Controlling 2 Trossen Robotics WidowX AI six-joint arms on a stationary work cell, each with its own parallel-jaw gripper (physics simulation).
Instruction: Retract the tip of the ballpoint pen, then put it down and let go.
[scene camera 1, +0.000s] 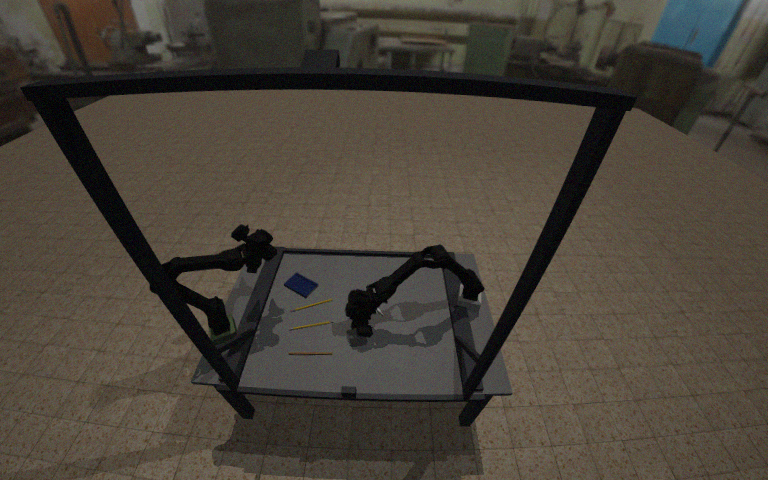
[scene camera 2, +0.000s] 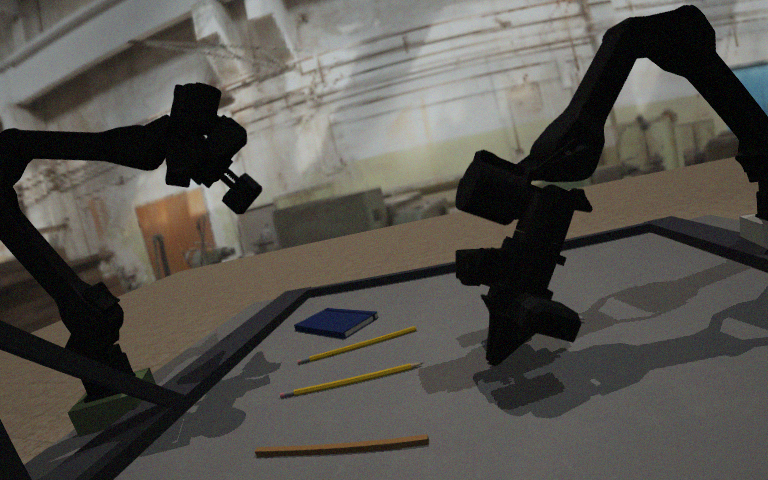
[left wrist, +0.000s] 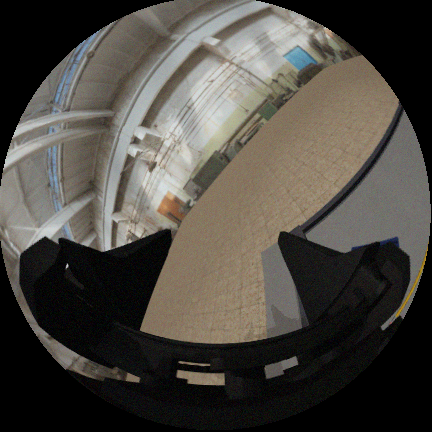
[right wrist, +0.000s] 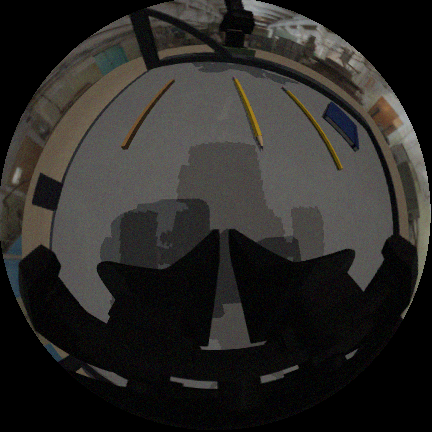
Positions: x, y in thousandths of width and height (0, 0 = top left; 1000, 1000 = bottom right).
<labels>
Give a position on a dark frame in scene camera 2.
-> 37, 722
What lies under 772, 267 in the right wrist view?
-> A blue notebook.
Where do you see a green arm mount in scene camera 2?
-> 114, 872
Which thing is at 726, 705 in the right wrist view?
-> My right gripper.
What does the blue notebook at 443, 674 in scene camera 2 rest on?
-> The table.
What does my left gripper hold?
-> Nothing.
</labels>
